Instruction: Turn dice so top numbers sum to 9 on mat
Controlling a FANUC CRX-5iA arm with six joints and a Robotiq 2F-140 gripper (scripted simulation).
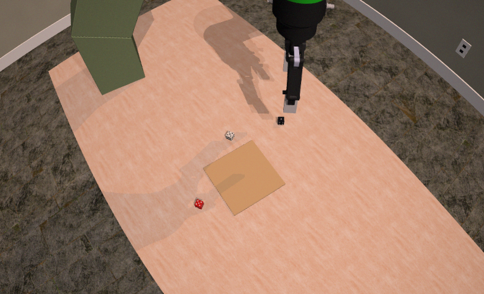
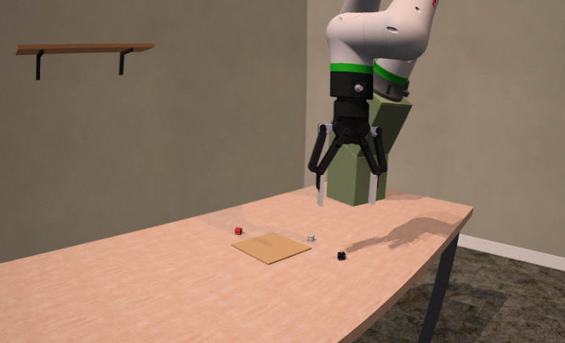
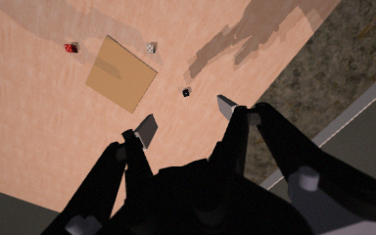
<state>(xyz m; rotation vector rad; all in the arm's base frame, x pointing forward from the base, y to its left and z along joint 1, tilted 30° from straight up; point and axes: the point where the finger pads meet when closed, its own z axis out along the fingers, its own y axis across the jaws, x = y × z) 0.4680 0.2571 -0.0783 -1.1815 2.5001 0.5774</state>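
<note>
Right now my hand is 150 mm above the black die, 10 mm to the left of it and 10 mm past it. Also, from my hand: tan square mat: 170 mm to the right, 160 mm below, 60 mm ahead; white die: 150 mm below, 140 mm to the right, 40 mm behind; red die: 290 mm to the right, 150 mm below, 70 mm ahead.
</note>
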